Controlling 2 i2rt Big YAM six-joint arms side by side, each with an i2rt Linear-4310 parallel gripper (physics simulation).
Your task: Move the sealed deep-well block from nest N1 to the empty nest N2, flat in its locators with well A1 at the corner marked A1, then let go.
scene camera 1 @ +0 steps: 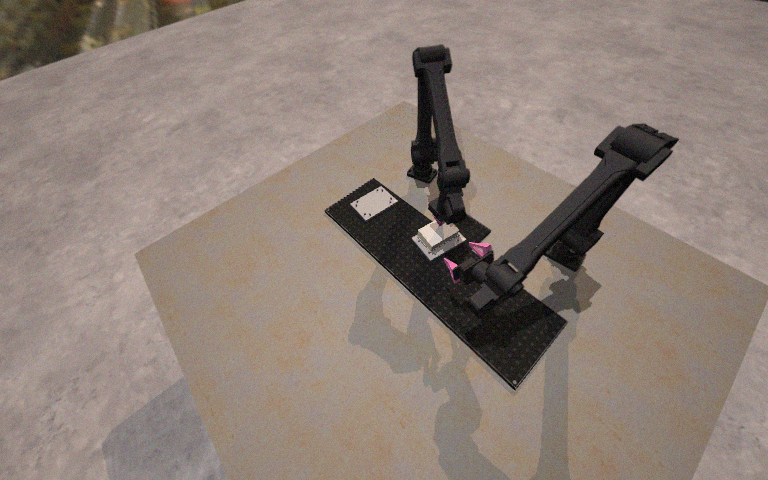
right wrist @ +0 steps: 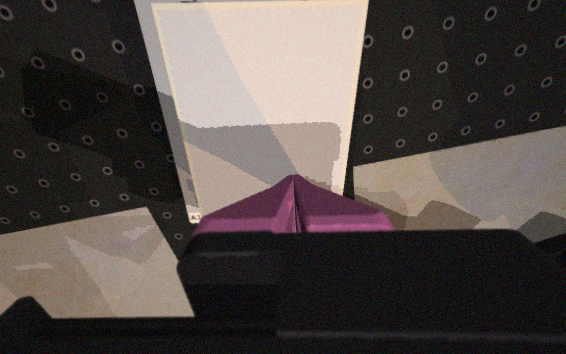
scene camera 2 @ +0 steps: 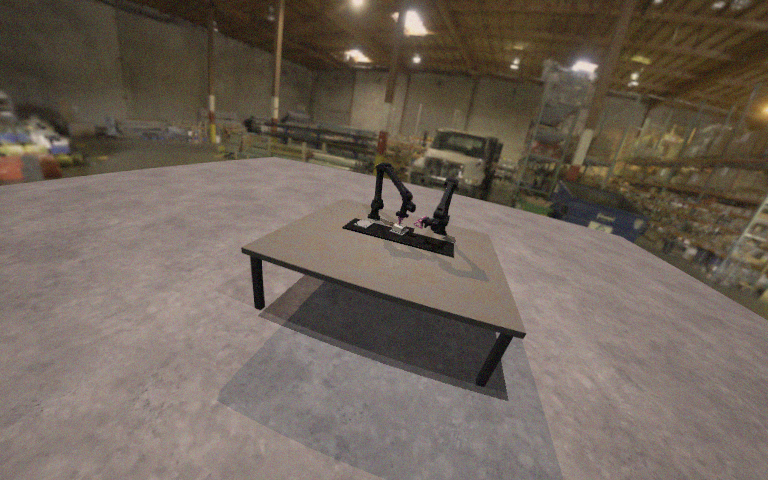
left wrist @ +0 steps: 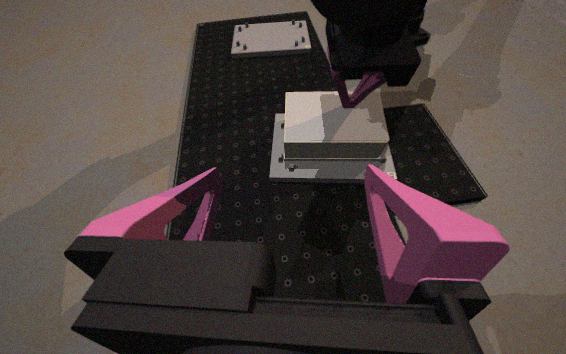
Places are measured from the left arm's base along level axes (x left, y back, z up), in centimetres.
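Pixels of known places: left gripper, fingertip midpoint: (scene camera 1: 456, 251) (scene camera 2: 415, 222) (left wrist: 290, 174); right gripper, fingertip midpoint: (scene camera 1: 440, 224) (right wrist: 294, 185) (scene camera 2: 399, 224) (left wrist: 348, 106); left arm's base, link origin: (scene camera 1: 563, 255) (scene camera 2: 439, 232); right arm's base, link origin: (scene camera 1: 422, 174) (right wrist: 563, 257) (scene camera 2: 373, 217).
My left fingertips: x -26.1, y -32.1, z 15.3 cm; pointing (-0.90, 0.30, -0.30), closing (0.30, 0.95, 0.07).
Ahead of a thing's pixels: the offset from my left fingertips to its top centre. "spot": to the spot under its first point. Level surfaces: height alone.
The white deep-well block @[dz -7.8, dx -12.5, dy +9.0 cm] (scene camera 1: 434, 235) (scene camera 2: 399, 226) (left wrist: 335, 117) (right wrist: 260, 75) sits on the middle nest @[dz -11.8, dx -11.8, dy +8.7 cm] (scene camera 1: 434, 256) (left wrist: 330, 173) (right wrist: 149, 30); its seating at the rear is hidden. An A1 label @[spot: dz -12.8, dx -4.3, dy +14.4 cm] (right wrist: 195, 217) marks a nest corner. The other nest @[dz -11.8, dx -43.7, dy +7.2 cm] (scene camera 1: 373, 202) (scene camera 2: 364, 224) (left wrist: 271, 36) is empty, its locators showing. No N1 or N2 label is readable. My left gripper (scene camera 1: 457, 251) (scene camera 2: 419, 223) (left wrist: 290, 174) is open and empty, in front of the block. My right gripper (scene camera 1: 439, 223) (scene camera 2: 400, 219) (left wrist: 348, 106) (right wrist: 294, 185) is shut, fingertips together over the block's top; contact is unclear.
Both nests stand on a black perforated baseplate (scene camera 1: 407, 271) (left wrist: 230, 100) on the table @[dz -15.3 cm] (scene camera 1: 271, 339) (scene camera 2: 317, 254). The right arm (scene camera 1: 447, 124) reaches down close behind the block. The left arm (scene camera 1: 572, 209) crosses over the baseplate's lower-right half in scene camera 1.
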